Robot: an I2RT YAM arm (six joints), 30 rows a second.
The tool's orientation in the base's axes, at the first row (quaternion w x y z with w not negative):
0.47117, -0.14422, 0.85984, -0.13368
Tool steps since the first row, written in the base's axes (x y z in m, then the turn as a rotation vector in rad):
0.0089, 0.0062, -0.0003, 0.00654, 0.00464, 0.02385
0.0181, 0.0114, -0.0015, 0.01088, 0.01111, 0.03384
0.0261, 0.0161, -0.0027, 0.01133, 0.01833, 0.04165
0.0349, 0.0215, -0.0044, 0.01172, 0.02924, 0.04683
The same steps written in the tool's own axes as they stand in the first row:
-0.0067, 0.0047, 0.0071, -0.02350, -0.00524, -0.00729
-0.0124, 0.0089, 0.0151, -0.03587, -0.00346, -0.00941
-0.0174, 0.0127, 0.0220, -0.04482, 0.00029, -0.01377
-0.0226, 0.0172, 0.0299, -0.05310, 0.00842, -0.01716

